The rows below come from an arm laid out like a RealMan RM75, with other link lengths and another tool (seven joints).
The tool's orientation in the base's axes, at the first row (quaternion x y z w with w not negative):
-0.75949, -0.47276, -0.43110, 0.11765
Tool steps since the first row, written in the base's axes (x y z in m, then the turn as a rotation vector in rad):
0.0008, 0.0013, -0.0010, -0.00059, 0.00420, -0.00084
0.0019, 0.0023, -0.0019, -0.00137, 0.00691, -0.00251
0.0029, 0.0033, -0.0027, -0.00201, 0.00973, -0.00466
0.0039, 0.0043, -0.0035, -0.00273, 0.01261, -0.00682
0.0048, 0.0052, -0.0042, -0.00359, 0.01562, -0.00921
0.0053, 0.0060, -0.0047, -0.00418, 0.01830, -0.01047
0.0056, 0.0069, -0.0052, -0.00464, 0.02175, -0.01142
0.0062, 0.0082, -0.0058, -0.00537, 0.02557, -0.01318
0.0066, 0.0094, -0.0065, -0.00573, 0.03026, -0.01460
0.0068, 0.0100, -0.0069, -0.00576, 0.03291, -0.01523
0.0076, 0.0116, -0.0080, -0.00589, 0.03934, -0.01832
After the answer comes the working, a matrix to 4 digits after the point.
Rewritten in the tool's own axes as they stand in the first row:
0.0002, -0.0003, 0.0018, 0.00184, -0.00288, 0.00265
0.0003, -0.0001, 0.0035, 0.00209, -0.00533, 0.00481
0.0005, 0.0000, 0.0051, 0.00207, -0.00783, 0.00741
0.0007, 0.0001, 0.0067, 0.00206, -0.01042, 0.01001
0.0009, 0.0002, 0.0082, 0.00193, -0.01326, 0.01274
0.0011, 0.0001, 0.0092, 0.00251, -0.01544, 0.01475
0.0013, -0.0002, 0.0102, 0.00382, -0.01784, 0.01709
0.0017, -0.0006, 0.0117, 0.00470, -0.02085, 0.01999
0.0020, -0.0010, 0.0130, 0.00644, -0.02393, 0.02340
0.0021, -0.0013, 0.0137, 0.00758, -0.02550, 0.02531
0.0024, -0.0017, 0.0157, 0.00916, -0.02969, 0.03087

The tool's axes in the first row as the columns of a matrix, in the base's axes (rounded; the answer above uses it unrounded):
0.1813, 0.8195, 0.5436
0.6167, -0.5253, 0.5863
0.7661, 0.2289, -0.6006

